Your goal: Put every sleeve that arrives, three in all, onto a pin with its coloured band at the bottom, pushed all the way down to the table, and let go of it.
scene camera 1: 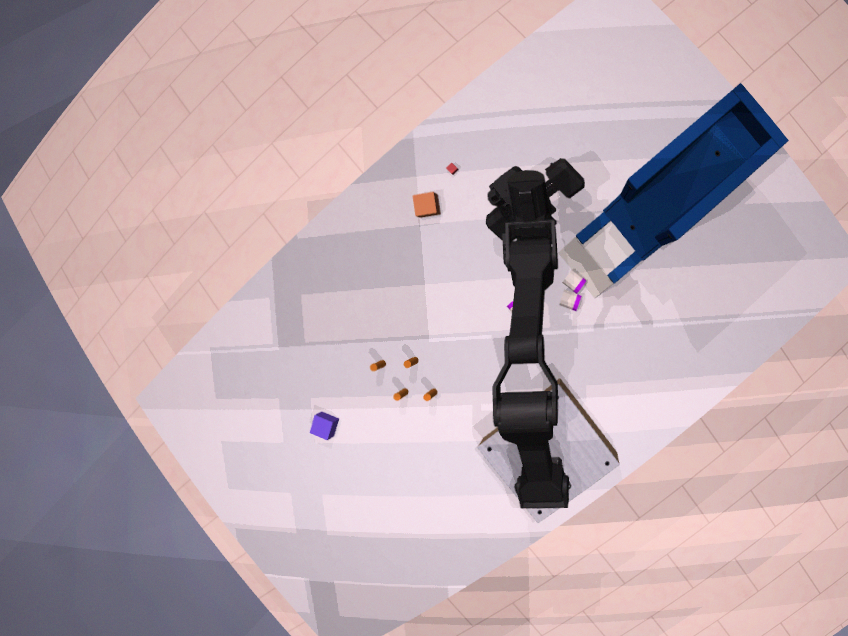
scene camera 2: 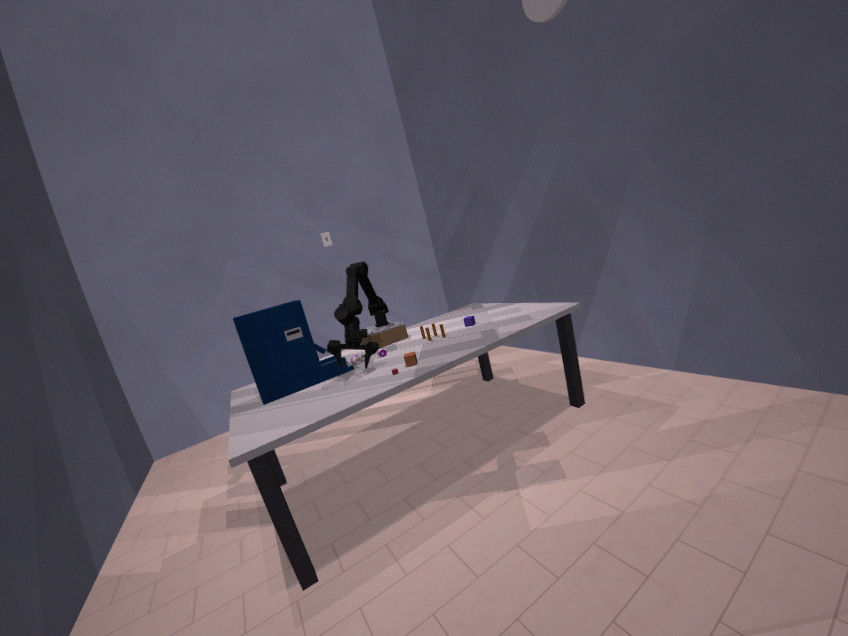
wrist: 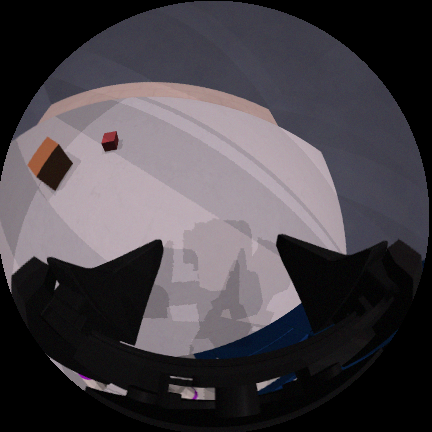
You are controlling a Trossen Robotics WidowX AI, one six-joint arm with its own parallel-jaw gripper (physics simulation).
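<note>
Gripper (scene camera 1: 534, 178) open, holding nothing. Gripper (scene camera 2: 354, 368) visible too. Gripper (wrist: 220, 243) likewise visible.
</note>
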